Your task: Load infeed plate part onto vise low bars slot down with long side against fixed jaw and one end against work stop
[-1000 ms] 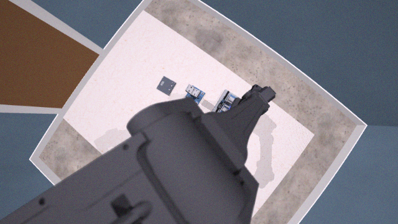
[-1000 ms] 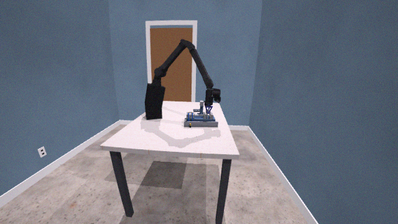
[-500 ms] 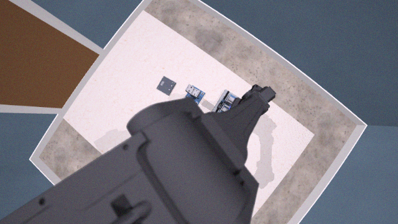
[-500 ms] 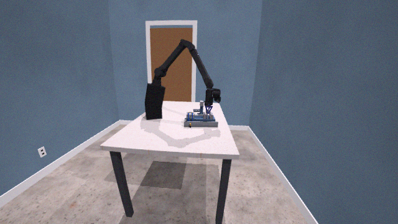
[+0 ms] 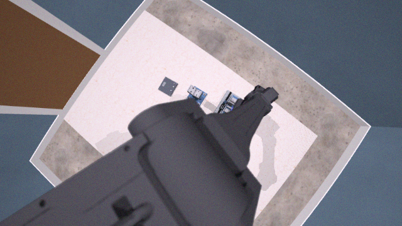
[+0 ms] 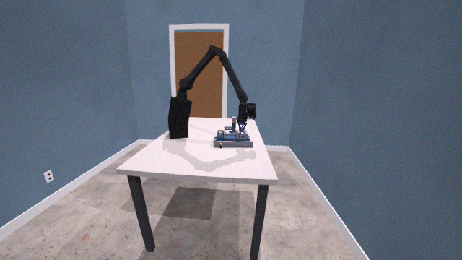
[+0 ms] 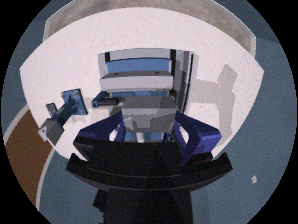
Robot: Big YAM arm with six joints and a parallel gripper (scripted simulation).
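My hand is 10 mm above the part. From my hand the other things lie so: dark square plate 40 mm behind, 430 mm to the left, 110 mm below.
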